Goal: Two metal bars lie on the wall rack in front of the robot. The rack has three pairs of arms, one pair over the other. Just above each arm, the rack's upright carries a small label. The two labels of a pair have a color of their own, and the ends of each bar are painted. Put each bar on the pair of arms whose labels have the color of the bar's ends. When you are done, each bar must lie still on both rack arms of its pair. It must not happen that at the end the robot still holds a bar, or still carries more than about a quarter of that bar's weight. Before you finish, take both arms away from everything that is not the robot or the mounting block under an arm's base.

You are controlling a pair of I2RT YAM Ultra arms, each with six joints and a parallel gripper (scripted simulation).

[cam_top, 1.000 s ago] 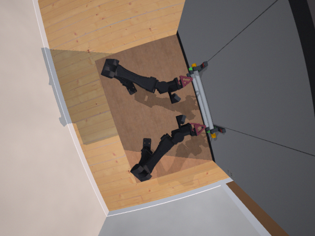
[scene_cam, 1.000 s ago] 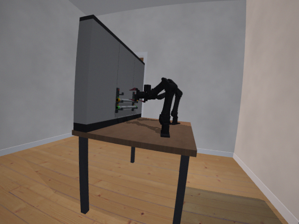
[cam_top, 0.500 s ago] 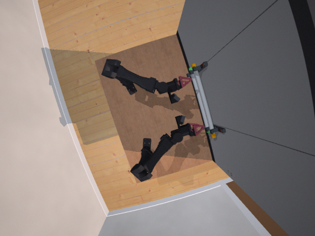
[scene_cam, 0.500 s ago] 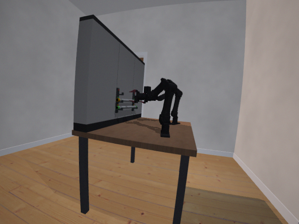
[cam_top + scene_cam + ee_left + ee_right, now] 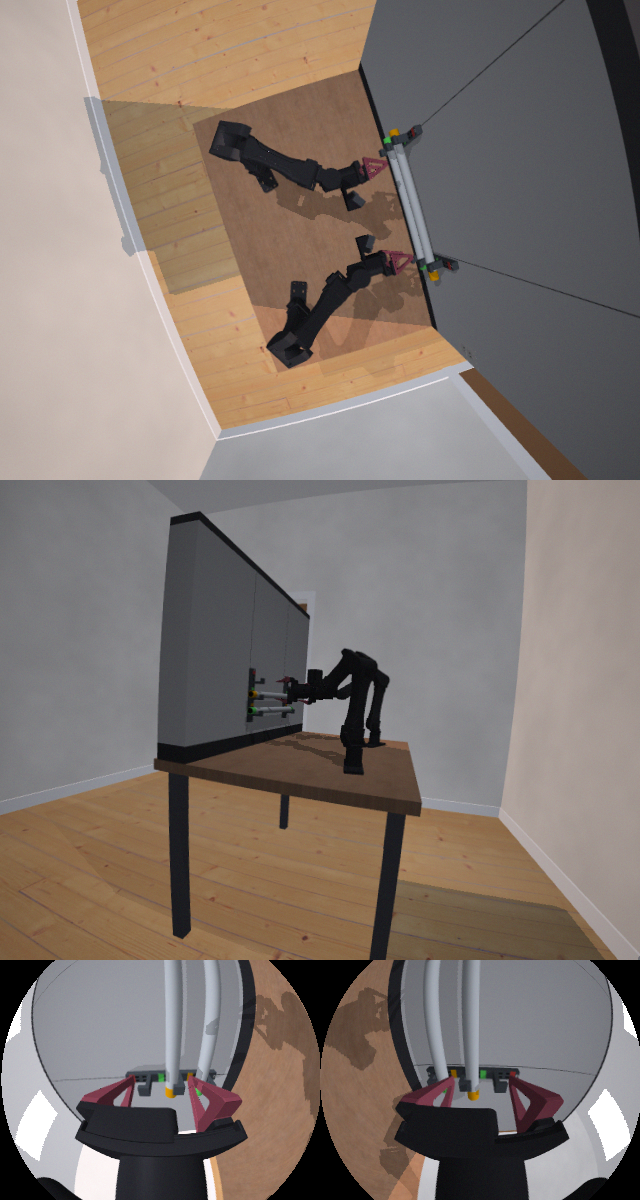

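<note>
My right hand is 8 cm short of the metal bar, 15 cm to the right of it and 2 cm above it. Round my right hand: green-ended bar (8 cm ahead, 16 cm to the left, 10 cm below); grey wall panel (17 cm ahead, 17 cm to the left, 15 cm above).
Now: the metal bar 90 mm ahead of my left hand, 150 mm to the right of it and 30 mm below it. Also, from my left hand: green-ended bar: 90 mm ahead, 140 mm to the right, 100 mm below; then grey wall panel: 190 mm ahead, 120 mm to the right, 150 mm above.
</note>
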